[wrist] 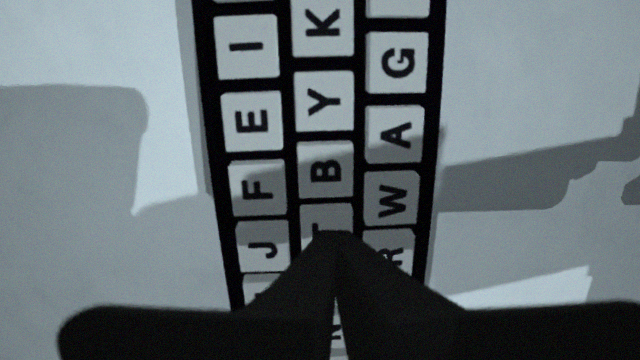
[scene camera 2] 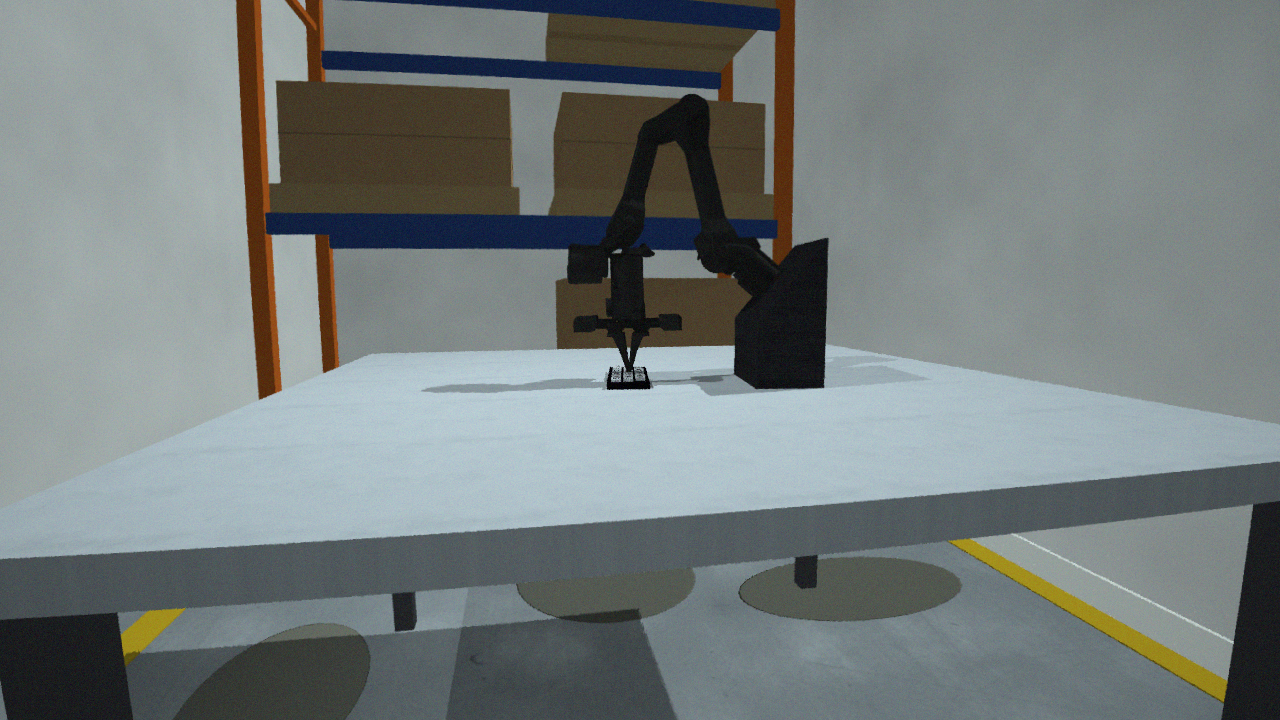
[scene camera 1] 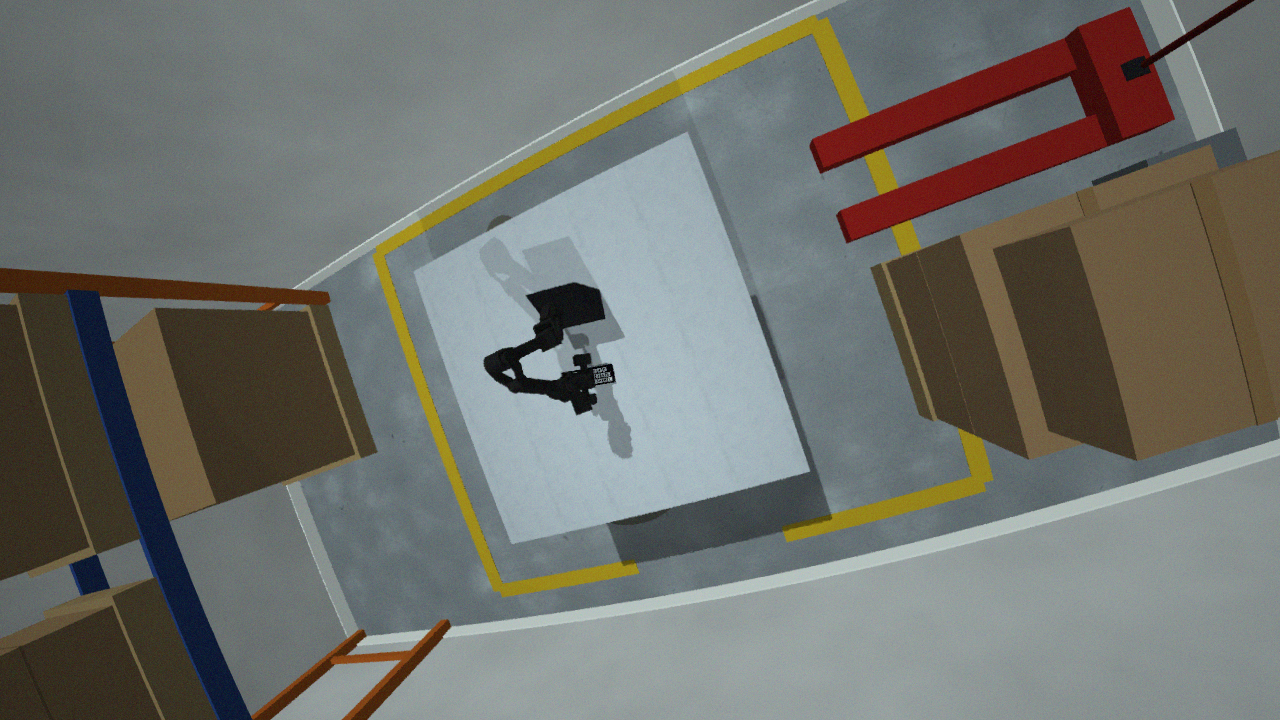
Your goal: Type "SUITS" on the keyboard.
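Seen in the pictures: gripper, fingertip midpoint: [wrist: 333, 243] [scene camera 2: 629, 372] [scene camera 1: 593, 376]; arm's base at its link origin: [scene camera 2: 769, 282] [scene camera 1: 550, 310].
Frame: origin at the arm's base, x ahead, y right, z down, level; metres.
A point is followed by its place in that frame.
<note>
The keyboard [scene camera 1: 604, 374] @(x 0.273, y -0.044, z 0.159 m) [scene camera 2: 628, 385] @(x 0.280, y -0.077, z 0.169 m) [wrist: 359, 210] @(x 0.254, y 0.007, z 0.164 m) is a small black board with white lettered keys, lying on the table. My gripper [scene camera 2: 629, 368] @(x 0.264, y 0.001, z 0.157 m) [wrist: 333, 243] @(x 0.264, y 0.001, z 0.157 m) is shut and empty, fingers pointing down, with its tips at the T key [wrist: 327, 215] @(x 0.264, y 0.010, z 0.159 m) in the middle row and covering most of its letter. The I key [wrist: 247, 46] @(x 0.275, y 0.063, z 0.159 m) shows in the left row of the wrist view. The B key [wrist: 326, 170] @(x 0.261, y 0.024, z 0.159 m) lies above the T key, the J key [wrist: 263, 247] @(x 0.286, y 0.003, z 0.159 m) to its left and the R key [wrist: 395, 250] @(x 0.245, y -0.008, z 0.159 m) to its right, partly covered. The S and U keys do not show in the wrist view.
The black arm base [scene camera 1: 577, 307] @(x 0.025, y -0.092, z 0.011 m) [scene camera 2: 787, 322] @(x 0.026, y -0.131, z 0.066 m) stands on the white table [scene camera 1: 698, 385] @(x 0.434, y -0.365, z 0.175 m) [scene camera 2: 447, 474] @(x 0.527, y -0.503, z 0.175 m) beside the keyboard. Shelving with cardboard boxes [scene camera 2: 393, 134] stands behind. A red pallet jack [scene camera 1: 1123, 80] and stacked boxes [scene camera 1: 1136, 331] stand on the floor.
</note>
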